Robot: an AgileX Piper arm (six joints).
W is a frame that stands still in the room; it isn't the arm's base.
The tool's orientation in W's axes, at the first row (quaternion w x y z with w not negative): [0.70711, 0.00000, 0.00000, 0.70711]
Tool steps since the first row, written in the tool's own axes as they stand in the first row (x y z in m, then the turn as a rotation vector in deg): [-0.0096, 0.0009, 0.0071, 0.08, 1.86, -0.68]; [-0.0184, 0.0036, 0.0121, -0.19, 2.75, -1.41]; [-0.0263, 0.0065, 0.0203, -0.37, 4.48, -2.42]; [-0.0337, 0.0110, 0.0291, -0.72, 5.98, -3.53]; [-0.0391, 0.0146, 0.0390, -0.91, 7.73, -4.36]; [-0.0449, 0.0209, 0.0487, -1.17, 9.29, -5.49]
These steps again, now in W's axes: [-0.0009, -0.0096, 0.0071, -1.86, 0.08, -0.68]; [-0.0036, -0.0184, 0.0121, -2.75, -0.19, -1.41]; [-0.0065, -0.0263, 0.0203, -4.48, -0.37, -2.42]; [-0.0110, -0.0337, 0.0291, -5.98, -0.72, -3.53]; [-0.0146, -0.0391, 0.0390, -7.73, -0.91, -4.36]; [-0.0209, -0.0449, 0.0487, -9.29, -1.17, -5.49]
